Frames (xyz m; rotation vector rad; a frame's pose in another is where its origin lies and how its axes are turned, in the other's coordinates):
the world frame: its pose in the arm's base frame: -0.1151 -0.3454 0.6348 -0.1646 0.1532 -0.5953
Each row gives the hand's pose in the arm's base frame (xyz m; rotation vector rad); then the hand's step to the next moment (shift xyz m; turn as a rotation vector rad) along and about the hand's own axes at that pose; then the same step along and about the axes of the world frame.
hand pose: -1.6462 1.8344 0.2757 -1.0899 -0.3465 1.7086
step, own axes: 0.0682 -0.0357 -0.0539 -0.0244 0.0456 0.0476
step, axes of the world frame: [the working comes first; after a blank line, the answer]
step, axes of the arm's base frame: 0.0607 0.0600 -0.0393 -0.0641 -0.0280 0.0074

0.0193 0.0897 -0.0202 -0.0372 -0.0591 -0.0081
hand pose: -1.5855 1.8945 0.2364 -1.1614 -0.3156 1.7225
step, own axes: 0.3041 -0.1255 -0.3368 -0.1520 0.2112 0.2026
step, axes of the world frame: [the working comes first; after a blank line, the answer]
step, axes of the arm's base frame: 0.3325 0.2142 -0.2554 -0.2804 -0.1671 0.0467

0.1746 0.4060 -0.1624 -0.1387 -0.2980 -0.0262
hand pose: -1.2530 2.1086 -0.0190 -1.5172 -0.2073 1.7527
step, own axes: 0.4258 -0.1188 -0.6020 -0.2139 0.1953 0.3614
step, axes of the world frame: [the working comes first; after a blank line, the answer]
step, axes of the arm's base frame: 0.6037 0.1376 -0.4177 -0.4169 -0.1391 0.1461

0.4552 0.5231 -0.2775 -0.2757 -0.3690 0.0479
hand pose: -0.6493 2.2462 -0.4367 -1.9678 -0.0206 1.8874
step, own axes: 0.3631 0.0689 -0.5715 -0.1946 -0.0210 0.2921
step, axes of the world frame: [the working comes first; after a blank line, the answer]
step, axes of the arm's base frame: 0.5599 -0.1185 -0.3684 -0.2907 0.0449 0.1926

0.5602 0.2807 -0.2658 -0.2816 -0.1595 0.1375
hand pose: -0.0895 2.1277 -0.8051 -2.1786 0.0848 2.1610
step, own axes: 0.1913 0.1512 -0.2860 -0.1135 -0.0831 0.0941
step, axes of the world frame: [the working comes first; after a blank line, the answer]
step, axes of the arm's base frame: 0.2729 -0.1741 -0.1909 -0.0872 0.0899 0.1138

0.3403 0.0442 -0.1534 -0.1333 0.0034 0.1042
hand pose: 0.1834 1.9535 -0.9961 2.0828 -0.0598 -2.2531
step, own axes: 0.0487 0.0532 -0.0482 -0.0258 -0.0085 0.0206
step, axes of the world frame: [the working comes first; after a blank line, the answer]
step, axes of the arm's base frame: 0.0457 -0.0559 -0.0481 -0.0188 0.0101 0.0266

0.0737 -0.0112 -0.0443 -0.0236 -0.0072 0.0235
